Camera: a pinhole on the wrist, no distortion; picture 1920 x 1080 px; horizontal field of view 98.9 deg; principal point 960.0 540.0 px. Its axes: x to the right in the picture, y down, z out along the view. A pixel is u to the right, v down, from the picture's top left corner.
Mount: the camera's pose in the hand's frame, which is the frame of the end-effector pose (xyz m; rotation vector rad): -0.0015 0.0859 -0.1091 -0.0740 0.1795 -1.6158
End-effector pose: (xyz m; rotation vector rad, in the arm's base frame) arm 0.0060 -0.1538 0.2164 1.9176 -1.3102 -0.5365
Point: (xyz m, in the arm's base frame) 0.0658 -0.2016 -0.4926
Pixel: 1838.9 489.4
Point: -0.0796 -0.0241 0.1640
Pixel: outside the picture
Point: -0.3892 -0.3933 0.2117
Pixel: 541.7 507.1
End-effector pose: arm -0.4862 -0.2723 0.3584 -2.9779 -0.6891 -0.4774
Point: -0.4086 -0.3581 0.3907
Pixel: 666.0 759.8
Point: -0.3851 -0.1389 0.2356
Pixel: 1354.5 730.7
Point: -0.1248 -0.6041 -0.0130
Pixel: 312.7 465.3
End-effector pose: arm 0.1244 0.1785 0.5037 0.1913 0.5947 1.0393
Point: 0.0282 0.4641 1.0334
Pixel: 324.5 395.2
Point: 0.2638 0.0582 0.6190
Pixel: 1560.3 145.8
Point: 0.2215 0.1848 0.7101
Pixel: 1084.4 328.6
